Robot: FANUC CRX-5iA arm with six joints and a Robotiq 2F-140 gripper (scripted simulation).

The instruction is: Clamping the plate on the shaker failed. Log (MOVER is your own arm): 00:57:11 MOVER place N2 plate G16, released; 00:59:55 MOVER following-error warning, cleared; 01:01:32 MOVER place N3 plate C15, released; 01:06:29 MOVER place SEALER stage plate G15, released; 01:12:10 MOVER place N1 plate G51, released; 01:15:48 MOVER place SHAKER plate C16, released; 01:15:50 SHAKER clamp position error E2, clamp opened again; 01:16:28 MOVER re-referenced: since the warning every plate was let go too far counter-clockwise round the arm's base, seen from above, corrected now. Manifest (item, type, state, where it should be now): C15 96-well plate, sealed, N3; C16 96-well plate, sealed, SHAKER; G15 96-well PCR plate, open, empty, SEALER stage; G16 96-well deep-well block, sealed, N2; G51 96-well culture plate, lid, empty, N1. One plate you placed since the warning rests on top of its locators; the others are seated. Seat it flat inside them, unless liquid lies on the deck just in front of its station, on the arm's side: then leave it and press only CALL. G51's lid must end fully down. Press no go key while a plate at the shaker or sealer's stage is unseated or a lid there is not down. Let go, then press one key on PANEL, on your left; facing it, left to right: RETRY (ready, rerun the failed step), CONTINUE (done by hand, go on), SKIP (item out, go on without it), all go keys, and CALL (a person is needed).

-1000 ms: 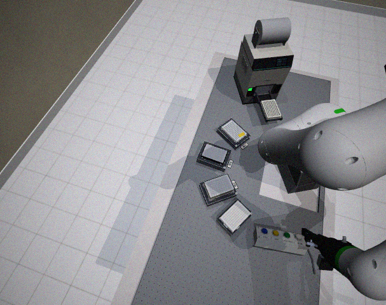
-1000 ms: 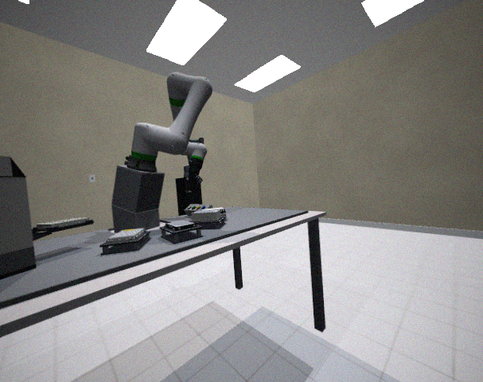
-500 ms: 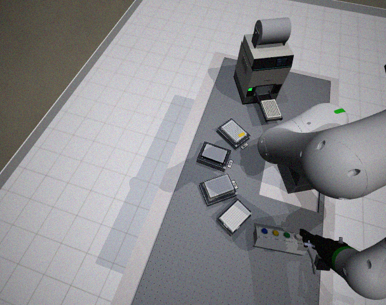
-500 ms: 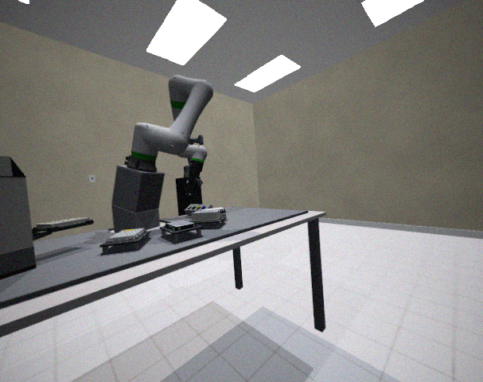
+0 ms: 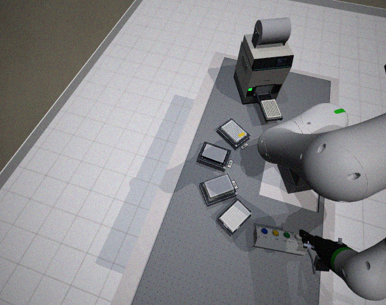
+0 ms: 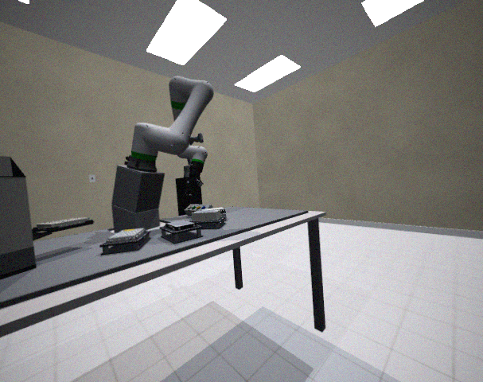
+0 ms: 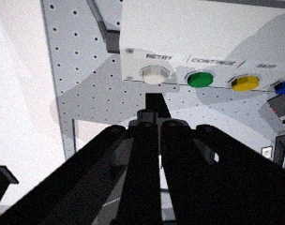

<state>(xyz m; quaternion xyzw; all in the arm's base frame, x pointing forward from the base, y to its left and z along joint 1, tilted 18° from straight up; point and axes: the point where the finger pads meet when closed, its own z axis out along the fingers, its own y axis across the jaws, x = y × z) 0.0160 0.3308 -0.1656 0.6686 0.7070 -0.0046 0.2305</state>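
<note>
The white RETRY key lies 6 cm below my hand. Also, from my hand: blue CALL key (15 cm ahead, 6 cm below, 1 cm to the left); then green CONTINUE key (6 cm below, 5 cm ahead); then yellow SKIP key (10 cm ahead, 6 cm below).
</note>
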